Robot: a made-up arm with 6 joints. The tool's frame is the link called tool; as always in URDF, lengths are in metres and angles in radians.
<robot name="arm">
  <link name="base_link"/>
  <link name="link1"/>
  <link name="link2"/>
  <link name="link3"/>
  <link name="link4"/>
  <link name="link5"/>
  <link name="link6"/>
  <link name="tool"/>
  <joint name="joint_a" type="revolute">
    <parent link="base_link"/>
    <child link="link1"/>
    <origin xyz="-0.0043 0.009 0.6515"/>
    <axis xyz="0 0 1"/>
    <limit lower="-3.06" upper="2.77"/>
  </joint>
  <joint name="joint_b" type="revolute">
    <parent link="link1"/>
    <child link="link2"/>
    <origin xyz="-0.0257 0.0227 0.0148" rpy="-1.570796 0 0"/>
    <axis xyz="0 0 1"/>
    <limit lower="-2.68" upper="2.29"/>
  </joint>
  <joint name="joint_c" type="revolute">
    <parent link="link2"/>
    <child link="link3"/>
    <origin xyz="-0.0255 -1.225 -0.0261" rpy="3.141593 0 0"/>
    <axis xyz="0 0 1"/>
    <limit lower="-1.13" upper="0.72"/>
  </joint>
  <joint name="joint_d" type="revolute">
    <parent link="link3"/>
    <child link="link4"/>
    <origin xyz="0.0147 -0.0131 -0.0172" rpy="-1.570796 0 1.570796"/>
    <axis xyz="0 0 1"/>
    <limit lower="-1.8" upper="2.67"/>
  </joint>
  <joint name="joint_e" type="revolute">
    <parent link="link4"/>
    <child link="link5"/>
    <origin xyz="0.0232 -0.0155 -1.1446" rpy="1.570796 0 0"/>
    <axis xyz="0 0 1"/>
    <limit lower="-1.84" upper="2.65"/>
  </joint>
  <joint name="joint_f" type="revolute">
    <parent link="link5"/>
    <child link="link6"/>
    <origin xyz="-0.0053 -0.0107 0.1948" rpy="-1.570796 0 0"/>
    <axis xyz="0 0 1"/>
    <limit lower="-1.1" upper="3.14"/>
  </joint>
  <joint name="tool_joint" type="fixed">
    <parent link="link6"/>
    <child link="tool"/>
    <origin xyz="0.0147 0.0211 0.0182" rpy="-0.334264 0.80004 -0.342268"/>
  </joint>
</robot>
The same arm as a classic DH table. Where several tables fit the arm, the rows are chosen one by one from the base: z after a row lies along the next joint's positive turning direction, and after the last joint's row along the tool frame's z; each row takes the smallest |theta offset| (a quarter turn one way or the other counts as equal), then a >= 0, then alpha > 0; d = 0 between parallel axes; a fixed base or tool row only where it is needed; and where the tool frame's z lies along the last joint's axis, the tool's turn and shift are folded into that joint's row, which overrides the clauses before.
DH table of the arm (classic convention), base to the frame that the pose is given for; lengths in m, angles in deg. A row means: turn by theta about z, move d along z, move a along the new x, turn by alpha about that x. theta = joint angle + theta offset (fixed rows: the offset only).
base (fixed): theta0 -64.46  d 0.0000  a -0.0100  alpha 0.00
joint_a: theta0 64.46  d 0.6663  a -0.0257  alpha -90.00
joint_b: theta0 88.81  d 0.0000  a -1.2253  alpha 180.00
joint_c: theta0 -1.19  d -0.0138  a 0.0131  alpha 90.00
joint_d: theta0 0.00  d -1.1593  a -0.0232  alpha -90.00
joint_e: theta0 0.00  d 0.2103  a 0.0053  alpha 90.00
joint_f: theta0 -83.78  d -0.0073  a 0.0194  alpha 48.84
tool (fixed): theta0 -107.67  d 0.0224  a 0.0000  alpha 0.00
Joint limits (deg, base to tool): -175.33..158.71 -153.55..131.21 -64.74..41.25 -103.13..152.98 -105.42..151.83 -63.03..179.91

